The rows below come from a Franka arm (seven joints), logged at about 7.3 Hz.
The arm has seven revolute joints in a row. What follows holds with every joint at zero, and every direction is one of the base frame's.
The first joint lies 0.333 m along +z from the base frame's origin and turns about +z.
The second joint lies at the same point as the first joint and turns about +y.
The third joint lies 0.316 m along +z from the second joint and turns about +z.
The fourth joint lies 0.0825 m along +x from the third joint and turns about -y.
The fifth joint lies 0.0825 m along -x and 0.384 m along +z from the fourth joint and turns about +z.
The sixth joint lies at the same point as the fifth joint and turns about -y.
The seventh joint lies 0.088 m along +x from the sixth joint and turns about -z.
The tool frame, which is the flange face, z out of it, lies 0.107 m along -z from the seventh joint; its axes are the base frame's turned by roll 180, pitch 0 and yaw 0 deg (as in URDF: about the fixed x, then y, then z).
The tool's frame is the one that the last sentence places.
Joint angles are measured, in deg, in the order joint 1, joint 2, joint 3, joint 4, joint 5, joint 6, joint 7. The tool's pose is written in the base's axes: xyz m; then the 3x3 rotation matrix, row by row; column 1 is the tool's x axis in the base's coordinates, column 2 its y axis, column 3 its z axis. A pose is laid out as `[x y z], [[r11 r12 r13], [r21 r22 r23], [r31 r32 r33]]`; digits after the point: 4 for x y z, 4 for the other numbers.
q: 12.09 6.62 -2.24 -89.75 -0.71 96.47 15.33
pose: [0.5885 0.1022 0.5700], [[0.9956 -0.0939 0.0047], [-0.0938 -0.9955 -0.0163], [0.0062 0.0157 -0.9999]]
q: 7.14 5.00 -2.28 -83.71 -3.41 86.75 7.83
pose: [0.5744 0.0433 0.6220], [[0.9982 -0.0531 -0.0287], [-0.0549 -0.9963 -0.0655], [-0.0251 0.0670 -0.9974]]
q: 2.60 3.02 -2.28 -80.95 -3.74 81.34 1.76
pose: [0.5552 -0.0040 0.6560], [[0.9984 -0.0319 -0.0457], [-0.0349 -0.9972 -0.0668], [-0.0434 0.0683 -0.9967]]
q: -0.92 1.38 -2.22 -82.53 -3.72 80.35 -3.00
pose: [0.5431 -0.0373 0.6577], [[0.9978 -0.0093 -0.0658], [-0.0134 -0.9980 -0.0614], [-0.0651 0.0621 -0.9959]]
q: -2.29 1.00 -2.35 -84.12 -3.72 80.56 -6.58
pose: [0.5404 -0.0514 0.6490], [[0.9960 0.0281 -0.0846], [0.0232 -0.9980 -0.0581], [-0.0861 0.0559 -0.9947]]
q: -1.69 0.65 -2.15 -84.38 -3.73 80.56 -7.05
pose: [0.5391 -0.0439 0.6502], [[0.9954 0.0501 -0.0823], [0.0453 -0.9972 -0.0592], [-0.0850 0.0552 -0.9948]]
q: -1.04 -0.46 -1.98 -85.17 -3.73 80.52 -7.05
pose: [0.5335 -0.0361 0.6543], [[0.9950 0.0640 -0.0765], [0.0595 -0.9964 -0.0599], [-0.0801 0.0551 -0.9953]]
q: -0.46 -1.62 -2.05 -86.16 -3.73 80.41 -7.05
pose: [0.5271 -0.0313 0.6570], [[0.9945 0.0727 -0.0749], [0.0683 -0.9959 -0.0599], [-0.0790 0.0545 -0.9954]]
